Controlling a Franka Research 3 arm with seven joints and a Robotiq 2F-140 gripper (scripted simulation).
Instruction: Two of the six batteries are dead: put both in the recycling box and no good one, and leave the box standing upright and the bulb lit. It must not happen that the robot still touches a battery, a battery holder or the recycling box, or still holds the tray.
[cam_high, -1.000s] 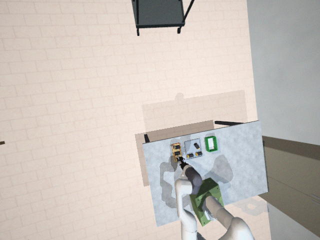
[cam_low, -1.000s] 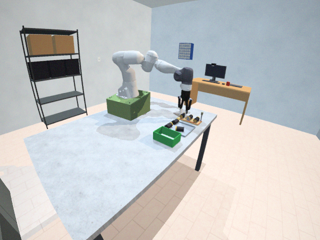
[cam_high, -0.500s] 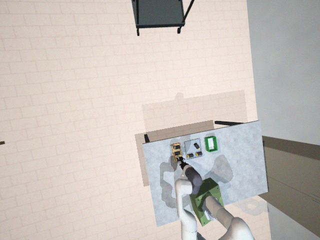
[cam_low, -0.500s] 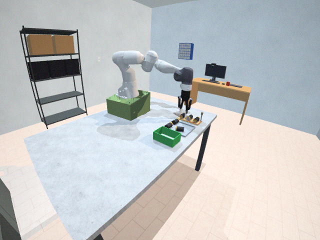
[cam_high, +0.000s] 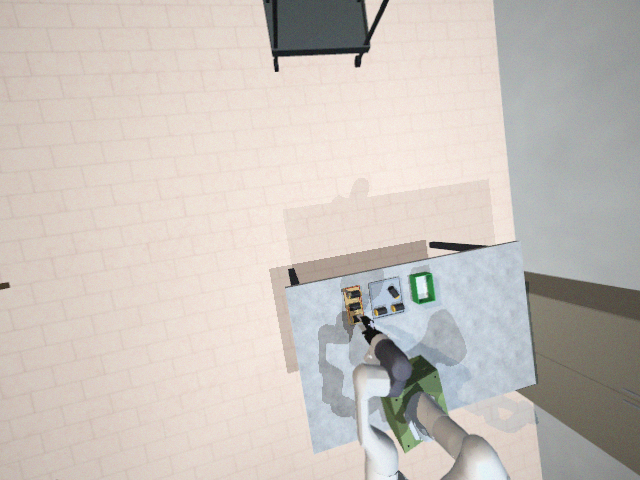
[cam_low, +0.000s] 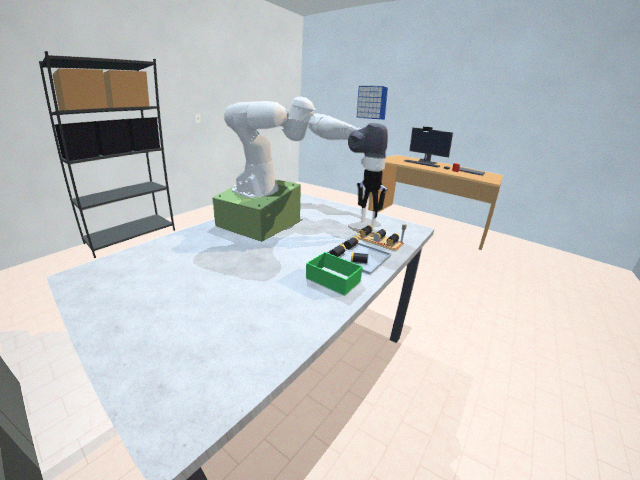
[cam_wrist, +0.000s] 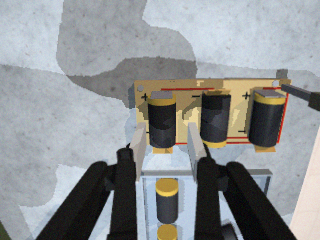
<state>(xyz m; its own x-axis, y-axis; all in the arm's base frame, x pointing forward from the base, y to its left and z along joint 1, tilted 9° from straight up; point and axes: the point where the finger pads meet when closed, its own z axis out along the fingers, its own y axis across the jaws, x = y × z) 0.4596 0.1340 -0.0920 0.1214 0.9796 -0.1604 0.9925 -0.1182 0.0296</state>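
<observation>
The post lies 15 cm ahead of my hand, 6 cm below it and 2 cm to the left of it. The rest, counted from my hand: grey tray: 19 cm to the right, 9 cm below, 4 cm ahead; then green recycling box: 39 cm to the right, 8 cm below, 4 cm ahead.
</observation>
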